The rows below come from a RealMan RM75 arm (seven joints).
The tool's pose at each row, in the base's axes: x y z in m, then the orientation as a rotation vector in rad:
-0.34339 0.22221 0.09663 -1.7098 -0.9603 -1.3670
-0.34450 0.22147 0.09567 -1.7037 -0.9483 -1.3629
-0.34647 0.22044 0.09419 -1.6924 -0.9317 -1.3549
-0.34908 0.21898 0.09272 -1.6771 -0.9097 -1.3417
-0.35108 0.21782 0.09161 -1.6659 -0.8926 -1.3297
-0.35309 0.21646 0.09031 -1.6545 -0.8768 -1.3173
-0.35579 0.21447 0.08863 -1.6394 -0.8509 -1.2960
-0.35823 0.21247 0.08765 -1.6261 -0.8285 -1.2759
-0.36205 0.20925 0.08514 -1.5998 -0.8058 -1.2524
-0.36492 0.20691 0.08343 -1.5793 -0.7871 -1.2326
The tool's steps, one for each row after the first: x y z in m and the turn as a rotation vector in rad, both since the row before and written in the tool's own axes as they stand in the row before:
-0.00119 -0.00056 -0.00098 0.0038 0.0071 0.0103
-0.00187 -0.00114 -0.00153 0.0085 0.0108 0.0155
-0.00200 -0.00150 -0.00220 0.0128 0.0136 0.0220
-0.00152 -0.00112 -0.00173 0.0104 0.0095 0.0181
-0.00172 -0.00101 -0.00190 0.0110 0.0090 0.0174
-0.00226 -0.00128 -0.00271 0.0160 0.0121 0.0292
-0.00152 -0.00117 -0.00269 0.0148 0.0100 0.0263
-0.00333 -0.00157 -0.00421 0.0256 0.0164 0.0285
-0.00232 -0.00126 -0.00311 0.0204 0.0127 0.0238

